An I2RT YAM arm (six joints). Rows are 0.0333 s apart.
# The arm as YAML. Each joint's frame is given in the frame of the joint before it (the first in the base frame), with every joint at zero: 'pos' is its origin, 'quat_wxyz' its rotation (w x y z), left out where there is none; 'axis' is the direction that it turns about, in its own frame. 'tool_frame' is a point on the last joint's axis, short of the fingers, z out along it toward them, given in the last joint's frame.
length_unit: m
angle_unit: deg
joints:
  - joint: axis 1
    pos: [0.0, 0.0, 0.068]
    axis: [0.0, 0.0, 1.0]
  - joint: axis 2
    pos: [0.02, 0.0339, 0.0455]
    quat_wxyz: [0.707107, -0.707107, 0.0, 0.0]
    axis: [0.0, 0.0, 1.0]
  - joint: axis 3
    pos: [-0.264, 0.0, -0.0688]
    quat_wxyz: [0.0, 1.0, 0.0, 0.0]
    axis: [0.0, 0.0, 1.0]
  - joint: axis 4
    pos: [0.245, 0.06, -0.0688]
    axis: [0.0, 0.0, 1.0]
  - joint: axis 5
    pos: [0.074, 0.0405, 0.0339]
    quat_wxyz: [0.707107, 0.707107, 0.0, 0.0]
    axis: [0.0, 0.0, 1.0]
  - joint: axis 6
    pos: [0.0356, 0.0, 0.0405]
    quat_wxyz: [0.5, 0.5, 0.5, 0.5]
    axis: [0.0, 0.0, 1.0]
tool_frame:
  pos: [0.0, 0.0, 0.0]
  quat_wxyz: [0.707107, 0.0, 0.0, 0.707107]
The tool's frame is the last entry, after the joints.
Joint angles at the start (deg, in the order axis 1, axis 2, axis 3, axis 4, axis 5, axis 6):
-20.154 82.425 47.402 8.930 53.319 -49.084
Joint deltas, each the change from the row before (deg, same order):
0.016 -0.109 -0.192 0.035 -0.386 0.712
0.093 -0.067 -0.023 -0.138 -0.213 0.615
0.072 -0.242 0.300 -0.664 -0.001 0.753
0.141 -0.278 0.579 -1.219 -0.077 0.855
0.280 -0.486 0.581 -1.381 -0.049 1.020
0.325 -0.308 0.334 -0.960 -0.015 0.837
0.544 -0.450 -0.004 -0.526 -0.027 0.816
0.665 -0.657 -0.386 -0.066 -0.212 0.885
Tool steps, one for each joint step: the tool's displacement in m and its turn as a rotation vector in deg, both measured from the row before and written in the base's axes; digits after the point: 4 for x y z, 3 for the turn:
-0.0004 0.0004 -0.0006 0.340 -0.680 0.175
0.0000 0.0006 0.0000 0.265 -0.519 0.120
-0.0002 0.0005 0.0019 0.221 -0.588 -0.129
0.0001 0.0008 0.0028 0.360 -0.469 -0.022
-0.0002 0.0017 0.0036 0.374 -0.661 0.044
0.0000 0.0018 0.0020 0.318 -0.480 0.106
-0.0002 0.0031 0.0014 0.244 -0.684 0.340
-0.0008 0.0040 0.0009 0.262 -1.042 0.606

